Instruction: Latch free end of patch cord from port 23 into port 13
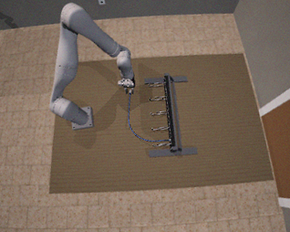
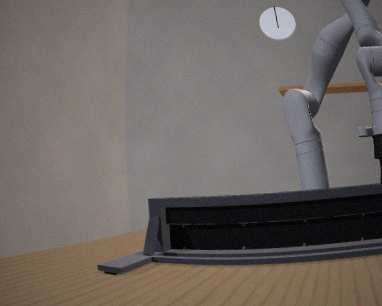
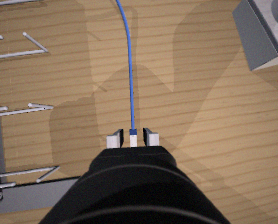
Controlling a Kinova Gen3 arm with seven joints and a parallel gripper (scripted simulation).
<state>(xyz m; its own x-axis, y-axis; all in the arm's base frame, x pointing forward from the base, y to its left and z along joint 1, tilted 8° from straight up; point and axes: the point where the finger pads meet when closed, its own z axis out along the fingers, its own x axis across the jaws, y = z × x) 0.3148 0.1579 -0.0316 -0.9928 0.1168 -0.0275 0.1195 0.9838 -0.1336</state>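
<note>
Right now my hand is 1 cm to the right of the free-end plug and 2 cm above it.
</note>
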